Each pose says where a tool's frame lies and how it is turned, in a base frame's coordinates. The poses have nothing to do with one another.
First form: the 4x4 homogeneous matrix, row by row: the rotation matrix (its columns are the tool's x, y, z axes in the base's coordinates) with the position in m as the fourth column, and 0 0 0 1 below. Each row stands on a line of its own.
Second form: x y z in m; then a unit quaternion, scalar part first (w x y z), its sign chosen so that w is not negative. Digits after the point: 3 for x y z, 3 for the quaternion.
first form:
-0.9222 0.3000 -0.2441 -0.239
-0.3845 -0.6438 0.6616 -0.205
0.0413 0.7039 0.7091 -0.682
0 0 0 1
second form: -0.239 -0.205 -0.682 0.189 0.056 -0.377 -0.905
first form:
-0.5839 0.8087 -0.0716 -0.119
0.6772 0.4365 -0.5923 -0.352
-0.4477 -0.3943 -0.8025 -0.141
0 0 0 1
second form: -0.119 -0.352 -0.141 0.112 0.442 0.840 -0.294
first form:
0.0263 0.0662 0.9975 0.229
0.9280 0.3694 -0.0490 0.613
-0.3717 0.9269 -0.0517 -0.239
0 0 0 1
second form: 0.229 0.613 -0.239 0.580 0.421 0.591 0.372
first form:
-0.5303 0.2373 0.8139 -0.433
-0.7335 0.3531 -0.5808 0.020
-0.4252 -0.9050 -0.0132 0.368
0 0 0 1
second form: -0.433 0.020 0.368 0.450 -0.180 0.689 -0.539
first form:
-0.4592 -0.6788 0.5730 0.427
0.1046 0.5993 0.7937 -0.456
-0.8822 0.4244 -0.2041 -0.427
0 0 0 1
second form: 0.427 -0.456 -0.427 0.484 -0.191 0.752 0.405
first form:
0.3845 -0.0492 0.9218 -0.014
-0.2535 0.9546 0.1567 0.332
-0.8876 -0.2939 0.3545 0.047
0 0 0 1
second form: -0.014 0.332 0.047 0.821 -0.137 0.551 -0.062
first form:
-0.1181 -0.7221 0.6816 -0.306
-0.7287 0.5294 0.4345 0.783
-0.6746 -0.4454 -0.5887 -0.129
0 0 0 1
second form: -0.306 0.783 -0.129 0.453 -0.485 0.748 -0.004
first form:
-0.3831 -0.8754 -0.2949 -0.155
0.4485 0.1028 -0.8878 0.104
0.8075 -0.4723 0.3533 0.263
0 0 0 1
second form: -0.155 0.104 0.263 0.518 0.201 -0.532 0.639
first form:
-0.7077 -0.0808 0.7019 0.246
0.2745 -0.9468 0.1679 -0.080
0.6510 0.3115 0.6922 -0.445
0 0 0 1
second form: 0.246 -0.080 -0.445 0.097 0.370 0.131 0.915
